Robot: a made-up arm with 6 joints. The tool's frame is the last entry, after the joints. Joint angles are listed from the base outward.
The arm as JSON. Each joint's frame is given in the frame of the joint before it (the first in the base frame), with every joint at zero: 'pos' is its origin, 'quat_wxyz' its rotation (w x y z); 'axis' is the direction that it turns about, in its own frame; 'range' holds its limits. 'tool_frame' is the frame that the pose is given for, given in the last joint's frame.
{
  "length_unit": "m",
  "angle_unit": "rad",
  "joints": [
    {
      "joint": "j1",
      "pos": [
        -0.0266,
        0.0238,
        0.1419
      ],
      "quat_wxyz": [
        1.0,
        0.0,
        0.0,
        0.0
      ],
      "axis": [
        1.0,
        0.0,
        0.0
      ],
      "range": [
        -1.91,
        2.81
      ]
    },
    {
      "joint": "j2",
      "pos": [
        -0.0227,
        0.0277,
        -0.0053
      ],
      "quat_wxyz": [
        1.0,
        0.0,
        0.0,
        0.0
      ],
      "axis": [
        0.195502,
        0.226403,
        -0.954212
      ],
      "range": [
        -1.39,
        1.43
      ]
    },
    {
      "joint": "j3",
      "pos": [
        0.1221,
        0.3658,
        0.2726
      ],
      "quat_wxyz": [
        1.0,
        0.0,
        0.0,
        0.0
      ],
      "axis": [
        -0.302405,
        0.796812,
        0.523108
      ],
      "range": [
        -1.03,
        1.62
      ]
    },
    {
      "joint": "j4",
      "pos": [
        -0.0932,
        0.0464,
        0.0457
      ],
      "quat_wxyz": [
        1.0,
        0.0,
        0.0,
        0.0
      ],
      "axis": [
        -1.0,
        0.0,
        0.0
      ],
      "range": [
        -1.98,
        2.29
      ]
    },
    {
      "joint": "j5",
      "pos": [
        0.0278,
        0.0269,
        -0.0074
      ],
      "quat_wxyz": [
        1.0,
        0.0,
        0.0,
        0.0
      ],
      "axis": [
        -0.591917,
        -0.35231,
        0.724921
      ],
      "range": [
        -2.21,
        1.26
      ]
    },
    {
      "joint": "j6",
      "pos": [
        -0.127,
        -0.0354,
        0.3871
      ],
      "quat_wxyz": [
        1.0,
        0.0,
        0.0,
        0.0
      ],
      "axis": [
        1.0,
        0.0,
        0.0
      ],
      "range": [
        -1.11,
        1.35
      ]
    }
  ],
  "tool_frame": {
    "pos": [
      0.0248,
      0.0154,
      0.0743
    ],
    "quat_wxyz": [
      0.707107,
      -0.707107,
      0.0,
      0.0
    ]
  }
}
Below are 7 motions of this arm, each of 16 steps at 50 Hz.
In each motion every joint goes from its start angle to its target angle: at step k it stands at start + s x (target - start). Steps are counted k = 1, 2, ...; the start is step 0. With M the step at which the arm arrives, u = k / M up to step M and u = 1 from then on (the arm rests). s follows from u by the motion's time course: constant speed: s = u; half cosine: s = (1 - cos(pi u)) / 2; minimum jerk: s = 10 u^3 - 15 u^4 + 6 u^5.
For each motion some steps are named. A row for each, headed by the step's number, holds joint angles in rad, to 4 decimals.
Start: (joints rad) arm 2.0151 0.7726 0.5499 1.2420 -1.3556 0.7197
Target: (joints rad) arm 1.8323 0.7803 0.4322 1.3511 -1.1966 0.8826
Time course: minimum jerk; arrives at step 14
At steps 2, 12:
2: 2.0108 0.7728 0.5472 1.2445 -1.3519 0.7235
12: 1.8366 0.7801 0.4349 1.3486 -1.2003 0.8788

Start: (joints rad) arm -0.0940 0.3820 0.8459 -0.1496 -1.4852 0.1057
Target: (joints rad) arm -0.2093 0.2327 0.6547 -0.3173 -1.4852 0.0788
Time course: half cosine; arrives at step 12
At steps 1, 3, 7, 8, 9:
1: -0.0960 0.3795 0.8426 -0.1525 -1.4852 0.1052
3: -0.1109 0.3601 0.8179 -0.1742 -1.4852 0.1018
7: -0.1666 0.2880 0.7256 -0.2552 -1.4852 0.0888
8: -0.1805 0.2700 0.7025 -0.2754 -1.4852 0.0855
9: -0.1924 0.2546 0.6827 -0.2927 -1.4852 0.0827

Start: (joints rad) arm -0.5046 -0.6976 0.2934 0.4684 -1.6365 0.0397
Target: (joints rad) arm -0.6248 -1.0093 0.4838 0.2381 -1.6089 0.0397
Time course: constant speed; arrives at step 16
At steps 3, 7, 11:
3: -0.5271 -0.7560 0.3291 0.4252 -1.6313 0.0397
7: -0.5572 -0.8340 0.3767 0.3676 -1.6244 0.0397
11: -0.5872 -0.9119 0.4243 0.3101 -1.6175 0.0397

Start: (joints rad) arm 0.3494 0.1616 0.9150 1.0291 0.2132 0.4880
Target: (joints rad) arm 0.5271 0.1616 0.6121 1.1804 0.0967 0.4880
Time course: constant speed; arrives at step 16
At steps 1, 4, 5, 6, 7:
1: 0.3605 0.1616 0.8961 1.0386 0.2059 0.4880
4: 0.3938 0.1616 0.8393 1.0669 0.1841 0.4880
5: 0.4049 0.1616 0.8203 1.0764 0.1768 0.4880
6: 0.4160 0.1616 0.8014 1.0858 0.1695 0.4880
7: 0.4271 0.1616 0.7825 1.0953 0.1622 0.4880

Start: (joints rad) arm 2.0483 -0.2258 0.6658 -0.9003 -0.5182 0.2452
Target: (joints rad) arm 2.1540 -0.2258 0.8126 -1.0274 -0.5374 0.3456
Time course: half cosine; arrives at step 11
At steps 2, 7, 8, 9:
2: 2.0567 -0.2258 0.6775 -0.9104 -0.5197 0.2532
7: 2.1231 -0.2258 0.7697 -0.9902 -0.5318 0.3163
8: 2.1358 -0.2258 0.7873 -1.0055 -0.5341 0.3283
9: 2.1456 -0.2258 0.8009 -1.0173 -0.5359 0.3376

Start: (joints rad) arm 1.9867 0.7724 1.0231 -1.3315 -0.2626 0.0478
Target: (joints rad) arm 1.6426 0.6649 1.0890 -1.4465 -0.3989 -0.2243
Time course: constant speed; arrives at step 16
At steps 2, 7, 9, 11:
2: 1.9437 0.7590 1.0313 -1.3459 -0.2796 0.0138
7: 1.8362 0.7254 1.0519 -1.3818 -0.3222 -0.0712
9: 1.7931 0.7119 1.0602 -1.3962 -0.3393 -0.1053
11: 1.7501 0.6985 1.0684 -1.4106 -0.3563 -0.1393

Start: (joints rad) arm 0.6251 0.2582 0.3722 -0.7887 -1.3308 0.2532
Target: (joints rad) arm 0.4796 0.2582 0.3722 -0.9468 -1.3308 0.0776
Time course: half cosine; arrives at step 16
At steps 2, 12, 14, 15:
2: 0.6196 0.2582 0.3722 -0.7947 -1.3308 0.2465
12: 0.5009 0.2582 0.3722 -0.9236 -1.3308 0.1033
14: 0.4851 0.2582 0.3722 -0.9408 -1.3308 0.0843
15: 0.4810 0.2582 0.3722 -0.9453 -1.3308 0.0793

